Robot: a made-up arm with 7 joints.
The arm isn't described. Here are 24 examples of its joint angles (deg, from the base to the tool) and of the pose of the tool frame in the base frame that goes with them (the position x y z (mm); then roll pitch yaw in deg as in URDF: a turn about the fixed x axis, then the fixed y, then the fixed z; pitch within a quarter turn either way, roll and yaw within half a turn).
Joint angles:
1: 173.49 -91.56 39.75 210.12 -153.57 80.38 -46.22
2: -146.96 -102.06 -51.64 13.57 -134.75 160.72 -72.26
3: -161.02 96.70 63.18 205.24 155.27 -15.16 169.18
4: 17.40 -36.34 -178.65 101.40 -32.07 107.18 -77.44
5: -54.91 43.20 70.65 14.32 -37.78 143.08 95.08
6: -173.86 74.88 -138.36 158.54 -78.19 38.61 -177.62
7: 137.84 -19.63 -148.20 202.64 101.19 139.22 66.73
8: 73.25 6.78 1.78 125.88 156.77 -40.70 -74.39
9: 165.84 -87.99 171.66 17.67 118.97 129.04 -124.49
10: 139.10 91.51 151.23 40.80 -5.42 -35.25 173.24
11: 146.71 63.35 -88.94 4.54 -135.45 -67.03 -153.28
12: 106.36 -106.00 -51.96 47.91 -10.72 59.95 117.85
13: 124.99 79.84 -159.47 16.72 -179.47 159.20 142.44
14: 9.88 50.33 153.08 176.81 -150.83 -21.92 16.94
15: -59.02 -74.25 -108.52 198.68 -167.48 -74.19 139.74
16: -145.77 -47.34 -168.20 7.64 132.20 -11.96 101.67
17: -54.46 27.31 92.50 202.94 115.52 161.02 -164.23
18: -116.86 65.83 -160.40 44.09 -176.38 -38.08 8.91
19: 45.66 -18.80 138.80 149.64 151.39 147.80 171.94
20: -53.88 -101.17 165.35 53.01 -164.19 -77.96 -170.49
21: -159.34 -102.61 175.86 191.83 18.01 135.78 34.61
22: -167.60 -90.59 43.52 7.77 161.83 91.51 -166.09
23: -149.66 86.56 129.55 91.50 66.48 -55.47 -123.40
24: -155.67 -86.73 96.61 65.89 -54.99 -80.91 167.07
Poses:
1: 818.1 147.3 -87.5 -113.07 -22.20 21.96
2: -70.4 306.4 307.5 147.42 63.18 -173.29
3: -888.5 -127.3 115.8 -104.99 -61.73 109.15
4: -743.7 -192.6 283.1 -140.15 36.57 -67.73
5: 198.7 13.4 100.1 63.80 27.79 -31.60
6: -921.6 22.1 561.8 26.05 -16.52 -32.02
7: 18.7 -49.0 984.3 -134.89 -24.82 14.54
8: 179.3 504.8 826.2 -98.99 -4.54 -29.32
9: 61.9 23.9 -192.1 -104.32 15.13 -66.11
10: -320.1 -57.8 648.5 23.82 15.55 -44.47
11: 46.1 134.0 108.7 140.51 -7.75 -32.79
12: 455.0 -62.9 450.2 -84.73 72.88 24.67
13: 86.7 102.8 534.2 -49.87 67.88 71.69
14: 652.4 109.6 837.5 -8.68 -24.16 -148.55
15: -349.6 693.9 434.3 -78.89 -59.87 77.56
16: 71.3 26.0 -31.1 -140.61 -27.27 165.46
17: -13.3 -349.6 860.5 -151.60 39.07 -31.90
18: -91.1 136.9 556.3 -162.36 69.87 -93.77
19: -313.1 -255.3 969.7 128.72 59.23 118.90
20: -0.9 134.4 -257.6 49.01 42.57 -18.52
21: 774.2 327.6 4.4 163.15 45.85 -14.43
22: -5.4 -249.2 390.7 62.25 -5.40 25.59
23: -255.9 -682.9 463.7 -109.79 -52.49 -155.10
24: 576.8 -281.4 63.7 -145.73 -7.44 -84.15
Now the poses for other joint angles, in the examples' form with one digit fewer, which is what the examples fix.
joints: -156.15 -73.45 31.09 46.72 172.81 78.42 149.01
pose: 157 -265 696 25.9 31.3 11.8
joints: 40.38 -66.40 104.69 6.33 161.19 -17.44 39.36
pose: -46 163 129 -105.4 3.1 -59.2
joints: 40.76 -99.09 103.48 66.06 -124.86 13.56 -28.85
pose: -565 282 -44 -89.4 13.1 25.0
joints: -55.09 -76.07 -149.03 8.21 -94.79 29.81 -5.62
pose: -85 -129 -58 -129.7 -22.5 -102.6
